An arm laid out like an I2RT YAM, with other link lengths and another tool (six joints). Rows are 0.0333 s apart.
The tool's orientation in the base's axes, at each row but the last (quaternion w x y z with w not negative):
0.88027, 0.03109, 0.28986, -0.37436
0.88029, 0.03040, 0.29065, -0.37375
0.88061, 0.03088, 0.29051, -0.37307
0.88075, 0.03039, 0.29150, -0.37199
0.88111, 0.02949, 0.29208, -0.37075
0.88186, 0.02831, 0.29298, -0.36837
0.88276, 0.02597, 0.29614, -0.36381
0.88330, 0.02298, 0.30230, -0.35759
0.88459, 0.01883, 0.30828, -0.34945
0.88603, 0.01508, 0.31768, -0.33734
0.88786, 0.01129, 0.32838, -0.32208
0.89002, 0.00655, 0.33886, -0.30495
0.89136, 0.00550, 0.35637, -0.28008
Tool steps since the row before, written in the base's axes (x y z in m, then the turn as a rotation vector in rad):
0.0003, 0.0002, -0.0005, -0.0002, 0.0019, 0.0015
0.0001, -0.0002, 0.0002, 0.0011, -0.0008, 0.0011
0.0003, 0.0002, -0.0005, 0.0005, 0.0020, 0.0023
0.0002, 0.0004, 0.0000, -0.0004, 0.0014, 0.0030
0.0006, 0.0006, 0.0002, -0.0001, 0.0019, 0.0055
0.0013, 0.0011, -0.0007, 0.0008, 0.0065, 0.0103
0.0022, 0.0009, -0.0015, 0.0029, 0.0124, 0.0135
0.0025, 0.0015, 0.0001, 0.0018, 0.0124, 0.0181
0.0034, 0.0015, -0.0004, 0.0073, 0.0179, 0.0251
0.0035, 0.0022, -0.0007, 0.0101, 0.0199, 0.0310
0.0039, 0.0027, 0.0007, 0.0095, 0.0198, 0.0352
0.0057, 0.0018, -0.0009, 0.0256, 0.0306, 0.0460
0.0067, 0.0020, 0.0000, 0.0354, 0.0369, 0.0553
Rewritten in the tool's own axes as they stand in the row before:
0.0003, 0.0004, -0.0003, -0.0021, 0.0010, 0.0006
0.0001, -0.0001, 0.0003, 0.0005, 0.0000, 0.0017
0.0003, 0.0004, -0.0003, -0.0022, 0.0014, 0.0016
-0.0001, 0.0004, 0.0000, -0.0027, 0.0003, 0.0019
-0.0002, 0.0008, 0.0003, -0.0042, 0.0004, 0.0040
0.0004, 0.0018, -0.0002, -0.0092, 0.0035, 0.0072
0.0015, 0.0024, -0.0004, -0.0135, 0.0087, 0.0093
0.0004, 0.0027, 0.0010, -0.0166, 0.0072, 0.0125
0.0012, 0.0033, 0.0011, -0.0207, 0.0135, 0.0197
0.0011, 0.0040, 0.0008, -0.0237, 0.0157, 0.0255
0.0003, 0.0043, 0.0022, -0.0265, 0.0145, 0.0285
0.0029, 0.0048, 0.0023, -0.0294, 0.0299, 0.0441
0.0030, 0.0051, 0.0038, -0.0327, 0.0384, 0.0559

